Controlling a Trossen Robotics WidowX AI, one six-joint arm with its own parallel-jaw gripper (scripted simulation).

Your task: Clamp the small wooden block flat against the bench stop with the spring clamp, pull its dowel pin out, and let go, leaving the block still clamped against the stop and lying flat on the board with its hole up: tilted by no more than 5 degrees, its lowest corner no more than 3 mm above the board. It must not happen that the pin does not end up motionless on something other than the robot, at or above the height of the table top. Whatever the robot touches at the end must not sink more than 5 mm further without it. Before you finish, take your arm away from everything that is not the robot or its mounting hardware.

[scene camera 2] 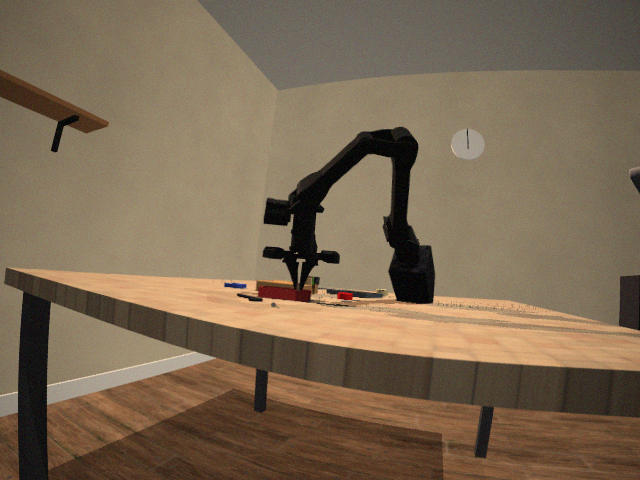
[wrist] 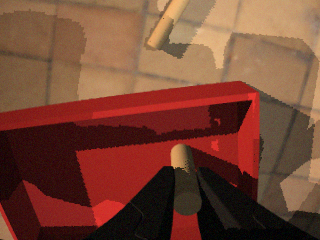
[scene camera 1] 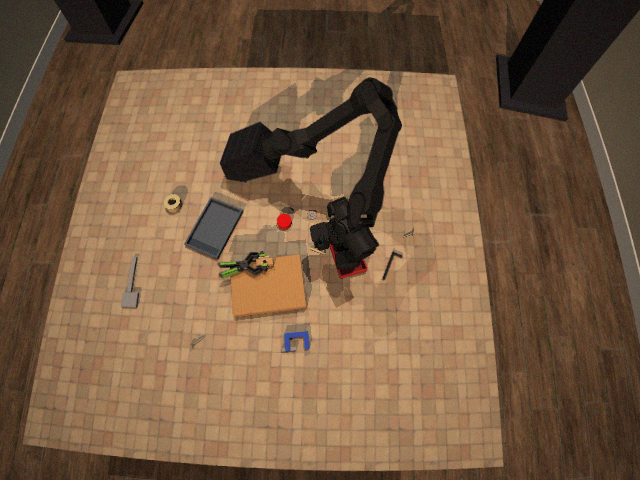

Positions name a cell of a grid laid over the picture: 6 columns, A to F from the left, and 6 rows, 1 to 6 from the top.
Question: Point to a dowel pin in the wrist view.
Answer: D6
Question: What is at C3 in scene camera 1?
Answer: A grey tray.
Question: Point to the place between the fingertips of the gripper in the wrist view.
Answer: At D5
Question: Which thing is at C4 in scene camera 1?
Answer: A wooden board.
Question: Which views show the gripper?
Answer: Scene camera 2, the wrist view and scene camera 1: all of them.
